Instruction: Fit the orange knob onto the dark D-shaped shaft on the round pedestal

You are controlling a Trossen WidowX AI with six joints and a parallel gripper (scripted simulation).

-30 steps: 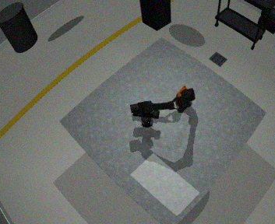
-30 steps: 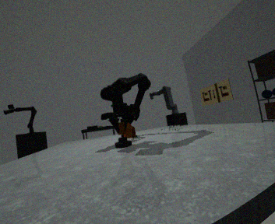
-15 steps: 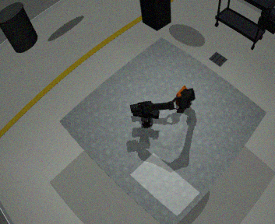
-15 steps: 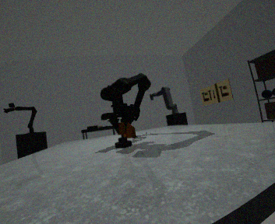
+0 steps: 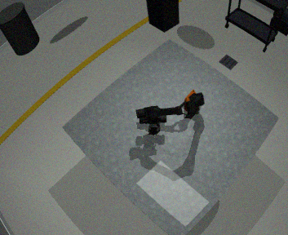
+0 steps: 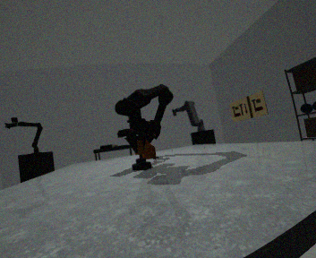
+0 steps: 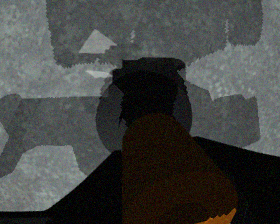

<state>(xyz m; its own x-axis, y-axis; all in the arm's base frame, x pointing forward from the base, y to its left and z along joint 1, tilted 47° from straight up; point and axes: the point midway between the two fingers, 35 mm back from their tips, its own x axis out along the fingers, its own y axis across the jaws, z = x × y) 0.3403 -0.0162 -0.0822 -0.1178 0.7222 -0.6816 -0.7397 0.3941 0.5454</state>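
My gripper tip is now 20 mm below the orange knob. From my gripper tip the other things lie so: dark round pedestal 40 mm below.
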